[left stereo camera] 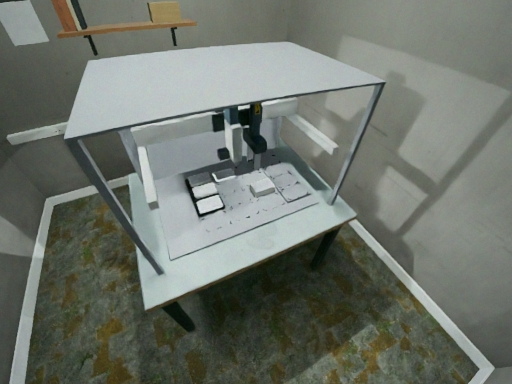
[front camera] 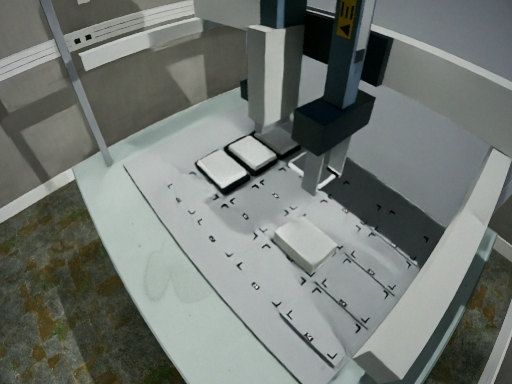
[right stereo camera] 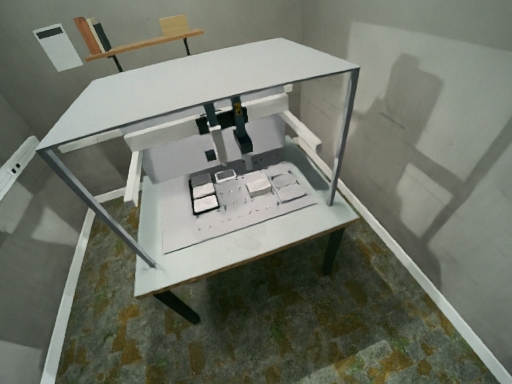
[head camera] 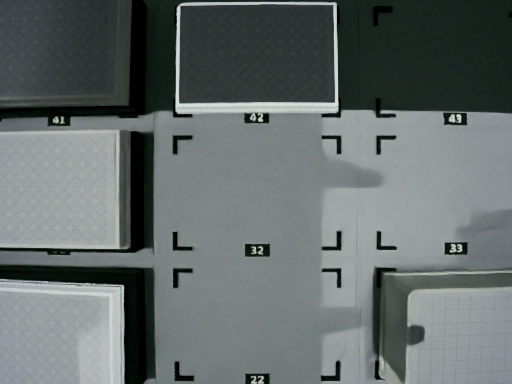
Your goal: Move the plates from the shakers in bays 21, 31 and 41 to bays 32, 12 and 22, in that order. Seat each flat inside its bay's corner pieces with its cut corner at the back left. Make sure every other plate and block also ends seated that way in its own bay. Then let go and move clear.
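Frame: origin at the robot's base, x left, y up, z ahead, level; millimetres.
Seen in the pictures: gripper, fingertip midpoint: [left stereo camera: 253, 164] [front camera: 321, 181] [right stereo camera: 247, 165]; robot's base, origin of the base link: [left stereo camera: 207, 231] [front camera: 168, 186] [right stereo camera: 199, 229].
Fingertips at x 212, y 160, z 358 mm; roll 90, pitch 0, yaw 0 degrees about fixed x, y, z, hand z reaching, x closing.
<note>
Offsets run from my fingertips to a thing's top centre. "*": to the spot under its first point.
My gripper [front camera: 326, 183] is open. Its jaws hang over the back of the deck, near bay 42, in the front view. No plate shows between them. Their exact height is hard to tell. White plates lie on the black shakers: one plate in bay 21 @[* dz -277, dx -70, dy -123 mm] [front camera: 222, 169] [head camera: 50, 335] [left stereo camera: 209, 205], one plate in bay 31 @[* dz -279, dx +39, dy -123 mm] [front camera: 251, 152] [head camera: 55, 190] [left stereo camera: 204, 190] and a shaded plate in bay 41 @[* dz -279, dx +146, dy -123 mm] [front camera: 277, 138] [head camera: 55, 50]. Their left edges are outside the head view. Bay 32 @[* dz -130, dx +43, dy -160 mm] [head camera: 257, 195], bay 22 @[* dz -130, dx -62, dy -160 mm] [head camera: 257, 325] and bay 12 @[* dz -130, dx -213, dy -160 mm] [front camera: 212, 238] hold no plate.
A shaded, white-rimmed plate @[dz -130, dx +152, dy -146 mm] [head camera: 256, 55] [right stereo camera: 225, 176] lies flat inside the corners of bay 42. A tall pale block @[dz +34, dx -62, dy -118 mm] [front camera: 306, 243] [head camera: 460, 335] [left stereo camera: 262, 187] stands in bay 23. The parked pipetting stage [front camera: 275, 75] hangs left of my gripper.
</note>
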